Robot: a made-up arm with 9 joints. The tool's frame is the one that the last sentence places. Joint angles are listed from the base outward.
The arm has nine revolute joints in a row. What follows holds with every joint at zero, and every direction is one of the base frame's.
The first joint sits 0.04 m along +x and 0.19 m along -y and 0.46 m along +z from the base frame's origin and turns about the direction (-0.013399, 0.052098, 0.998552).
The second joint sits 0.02 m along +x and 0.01 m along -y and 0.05 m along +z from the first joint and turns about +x.
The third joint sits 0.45 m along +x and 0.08 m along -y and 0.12 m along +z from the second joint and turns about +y.
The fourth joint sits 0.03 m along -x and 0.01 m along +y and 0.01 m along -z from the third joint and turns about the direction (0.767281, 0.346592, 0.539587).
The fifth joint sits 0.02 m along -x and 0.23 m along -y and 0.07 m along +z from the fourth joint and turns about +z.
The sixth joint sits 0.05 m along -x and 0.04 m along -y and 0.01 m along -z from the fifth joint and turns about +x.
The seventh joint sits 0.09 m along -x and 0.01 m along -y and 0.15 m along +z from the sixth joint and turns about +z.
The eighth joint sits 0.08 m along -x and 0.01 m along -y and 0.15 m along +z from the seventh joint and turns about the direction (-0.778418, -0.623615, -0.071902).
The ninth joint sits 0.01 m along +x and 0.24 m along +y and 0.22 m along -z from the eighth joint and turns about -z.
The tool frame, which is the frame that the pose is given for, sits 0.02 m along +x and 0.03 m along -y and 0.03 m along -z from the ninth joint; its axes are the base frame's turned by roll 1.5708, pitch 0 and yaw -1.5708 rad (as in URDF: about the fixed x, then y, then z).
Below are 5 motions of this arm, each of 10 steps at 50 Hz.
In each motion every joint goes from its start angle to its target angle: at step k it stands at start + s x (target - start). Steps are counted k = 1, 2, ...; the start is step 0. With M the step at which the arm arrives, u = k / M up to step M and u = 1 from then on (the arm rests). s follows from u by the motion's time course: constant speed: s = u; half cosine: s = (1 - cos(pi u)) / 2; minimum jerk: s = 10 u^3 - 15 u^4 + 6 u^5.
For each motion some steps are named. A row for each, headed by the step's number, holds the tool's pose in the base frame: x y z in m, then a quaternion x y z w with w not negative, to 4 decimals.
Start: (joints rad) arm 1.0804 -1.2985 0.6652 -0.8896 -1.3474 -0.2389 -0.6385 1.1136 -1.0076
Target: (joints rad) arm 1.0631 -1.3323 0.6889 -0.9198 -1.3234 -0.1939 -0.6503 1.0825 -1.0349
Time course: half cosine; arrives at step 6
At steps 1, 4, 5, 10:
1: -0.1452 0.2782 0.6985 0.3275 0.9385 -0.0764 0.0787
4: -0.1411 0.2820 0.6900 0.3163 0.9405 -0.0922 0.0832
5: -0.1399 0.2830 0.6878 0.3135 0.9409 -0.0966 0.0842
10: -0.1395 0.2834 0.6870 0.3124 0.9411 -0.0982 0.0845

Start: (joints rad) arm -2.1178 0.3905 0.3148 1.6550 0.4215 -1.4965 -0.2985 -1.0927 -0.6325
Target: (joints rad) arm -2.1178 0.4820 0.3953 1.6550 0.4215 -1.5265 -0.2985 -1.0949 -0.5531
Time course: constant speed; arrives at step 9
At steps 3, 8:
3: -0.1887 -0.1028 0.5361 -0.7718 0.5238 0.3546 0.0643
8: -0.1916 -0.0975 0.5379 -0.7765 0.5140 0.3535 0.0885

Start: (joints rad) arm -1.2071 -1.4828 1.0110 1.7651 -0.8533 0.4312 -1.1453 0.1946 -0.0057
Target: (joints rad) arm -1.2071 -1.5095 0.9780 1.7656 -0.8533 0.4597 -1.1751 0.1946 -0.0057
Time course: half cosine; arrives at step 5
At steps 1, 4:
1: 0.0583 -0.5484 0.6404 0.7195 -0.1148 0.5180 0.4481
4: 0.0560 -0.5506 0.6432 0.7238 -0.1073 0.5067 0.4560

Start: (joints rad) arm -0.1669 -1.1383 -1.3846 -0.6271 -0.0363 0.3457 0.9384 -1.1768 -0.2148
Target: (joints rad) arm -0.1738 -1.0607 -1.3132 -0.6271 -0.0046 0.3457 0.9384 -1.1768 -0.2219
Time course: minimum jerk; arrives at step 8
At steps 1, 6, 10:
1: -0.0087 -0.6307 0.3206 0.3033 -0.3696 0.0749 0.8751
6: -0.0480 -0.5903 0.3151 0.3124 -0.3672 0.0304 0.8756
10: -0.0525 -0.5854 0.3149 0.3135 -0.3666 0.0252 0.8756

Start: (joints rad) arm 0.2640 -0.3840 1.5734 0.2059 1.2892 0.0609 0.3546 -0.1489 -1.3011
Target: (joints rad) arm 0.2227 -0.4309 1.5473 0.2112 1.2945 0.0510 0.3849 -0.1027 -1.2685
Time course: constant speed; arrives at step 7
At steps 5, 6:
5: 0.6613 -0.4447 1.0569 0.6395 0.7262 -0.2186 0.1263
6: 0.6561 -0.4457 1.0582 0.6429 0.7227 -0.2169 0.1317

